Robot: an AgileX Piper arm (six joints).
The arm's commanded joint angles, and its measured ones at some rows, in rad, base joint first. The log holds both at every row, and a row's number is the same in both.
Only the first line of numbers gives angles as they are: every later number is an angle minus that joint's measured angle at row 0.
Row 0, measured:
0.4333, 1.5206, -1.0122, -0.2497, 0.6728, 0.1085
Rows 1 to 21, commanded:
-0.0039, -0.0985, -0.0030, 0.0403, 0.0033, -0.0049
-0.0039, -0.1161, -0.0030, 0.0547, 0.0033, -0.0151
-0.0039, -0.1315, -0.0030, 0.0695, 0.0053, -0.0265
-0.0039, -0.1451, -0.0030, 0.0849, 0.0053, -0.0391
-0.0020, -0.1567, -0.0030, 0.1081, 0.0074, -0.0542
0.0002, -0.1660, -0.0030, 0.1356, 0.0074, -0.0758
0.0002, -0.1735, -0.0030, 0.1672, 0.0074, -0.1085
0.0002, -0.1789, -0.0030, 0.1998, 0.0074, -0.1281
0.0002, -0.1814, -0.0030, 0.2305, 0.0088, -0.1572
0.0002, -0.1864, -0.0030, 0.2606, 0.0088, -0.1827
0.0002, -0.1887, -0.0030, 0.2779, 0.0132, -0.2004
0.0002, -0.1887, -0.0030, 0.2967, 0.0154, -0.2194
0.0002, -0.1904, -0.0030, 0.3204, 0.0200, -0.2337
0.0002, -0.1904, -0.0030, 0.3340, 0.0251, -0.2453
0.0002, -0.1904, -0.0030, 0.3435, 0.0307, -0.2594
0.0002, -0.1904, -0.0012, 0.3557, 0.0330, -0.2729
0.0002, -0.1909, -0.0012, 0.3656, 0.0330, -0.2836
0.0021, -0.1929, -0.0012, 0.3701, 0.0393, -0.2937
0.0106, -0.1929, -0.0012, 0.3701, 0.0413, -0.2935
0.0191, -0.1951, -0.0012, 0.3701, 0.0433, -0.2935
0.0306, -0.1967, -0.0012, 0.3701, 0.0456, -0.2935
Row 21, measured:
0.0026, -0.1808, 0.0000, 0.3544, 0.0431, -0.2749
